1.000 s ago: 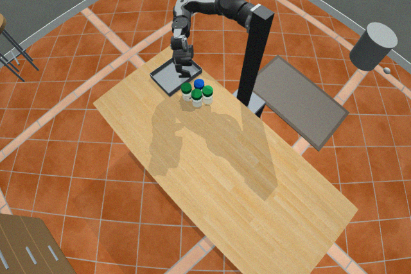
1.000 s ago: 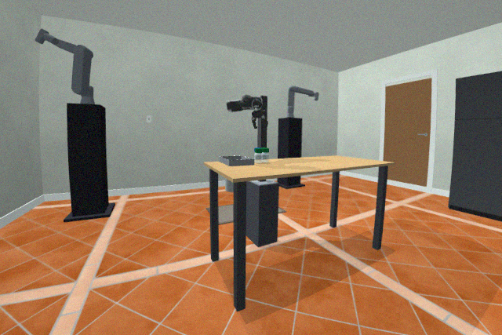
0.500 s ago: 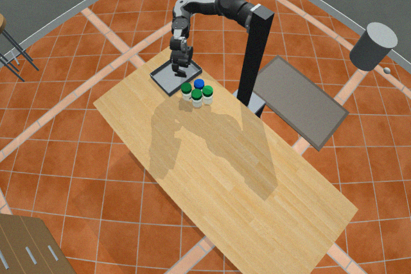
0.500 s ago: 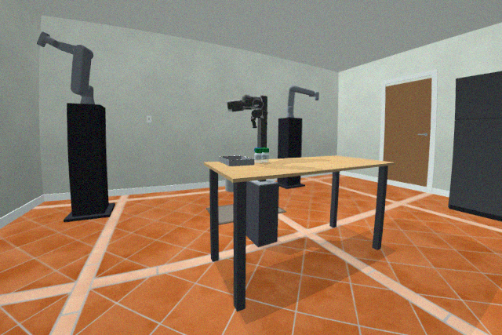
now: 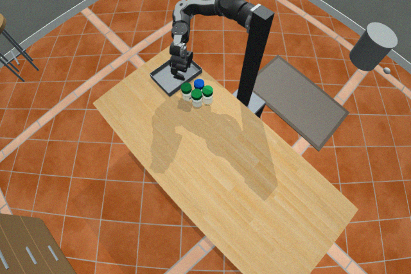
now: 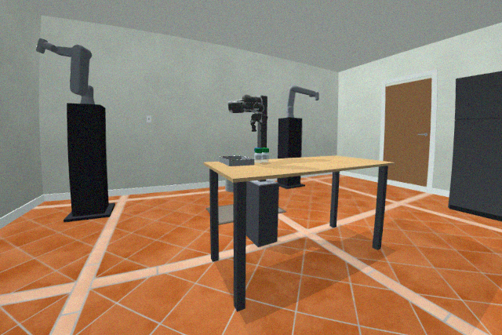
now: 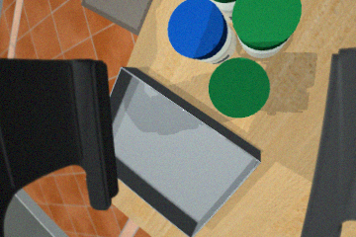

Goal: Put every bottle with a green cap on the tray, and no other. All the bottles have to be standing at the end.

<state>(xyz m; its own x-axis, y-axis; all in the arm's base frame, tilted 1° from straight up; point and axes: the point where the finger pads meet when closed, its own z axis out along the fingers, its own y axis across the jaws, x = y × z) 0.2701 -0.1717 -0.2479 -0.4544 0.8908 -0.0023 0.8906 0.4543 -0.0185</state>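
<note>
Right now my hand is 7 cm past the blue-capped bottle, 4 cm to the right of it and 19 cm above it. From my hand the other things lie so: tray 6 cm behind, 14 cm to the right, 22 cm below.
</note>
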